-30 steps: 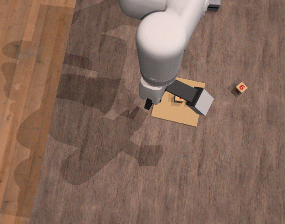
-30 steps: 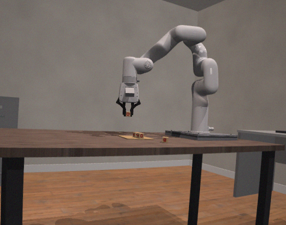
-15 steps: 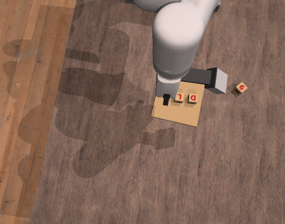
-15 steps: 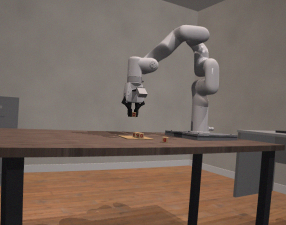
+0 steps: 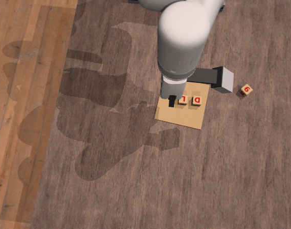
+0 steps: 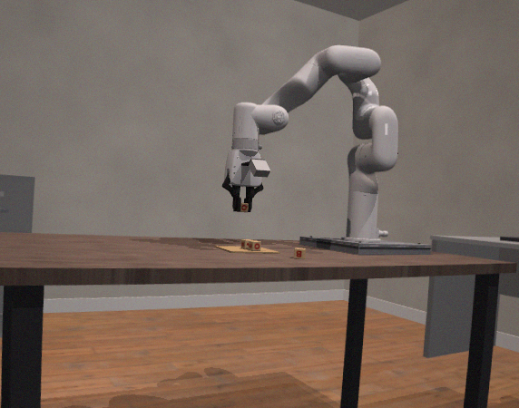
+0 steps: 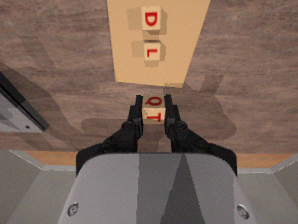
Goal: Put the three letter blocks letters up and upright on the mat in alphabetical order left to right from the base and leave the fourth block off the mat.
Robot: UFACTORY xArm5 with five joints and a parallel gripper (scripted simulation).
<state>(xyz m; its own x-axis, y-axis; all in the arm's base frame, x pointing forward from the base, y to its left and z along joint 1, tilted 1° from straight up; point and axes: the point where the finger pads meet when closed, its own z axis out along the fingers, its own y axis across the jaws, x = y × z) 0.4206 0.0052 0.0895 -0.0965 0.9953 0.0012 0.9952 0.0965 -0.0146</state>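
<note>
The tan mat lies 4 cm to the left of my hand and 12 cm below it.
</note>
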